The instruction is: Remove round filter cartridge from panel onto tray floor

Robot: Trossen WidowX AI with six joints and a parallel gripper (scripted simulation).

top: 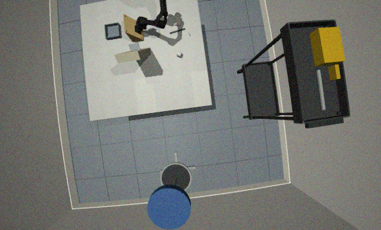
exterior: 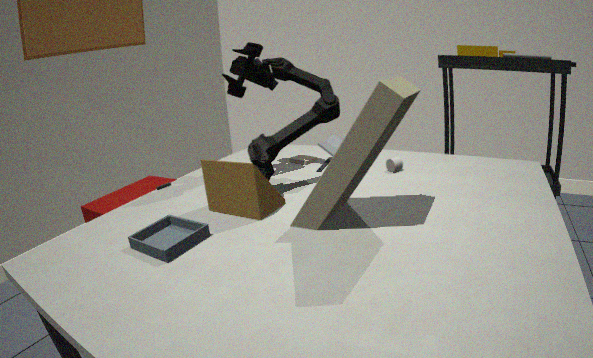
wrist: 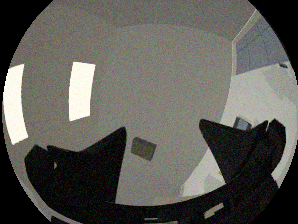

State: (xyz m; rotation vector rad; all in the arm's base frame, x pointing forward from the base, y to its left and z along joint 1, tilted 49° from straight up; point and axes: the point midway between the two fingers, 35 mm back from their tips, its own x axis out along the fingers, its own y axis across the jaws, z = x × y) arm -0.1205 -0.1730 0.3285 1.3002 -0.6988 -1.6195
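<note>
The white filter cartridge lies 49 cm ahead of my gripper tip, 9 cm to the right of it and 16 cm below it. Also, from my gripper tip: grey tray 7 cm ahead, 39 cm to the right, 40 cm below; then flat beige tile 4 cm ahead, 31 cm to the left, 40 cm below; then beige service panel 44 cm ahead, 9 cm to the right, 24 cm below.
</note>
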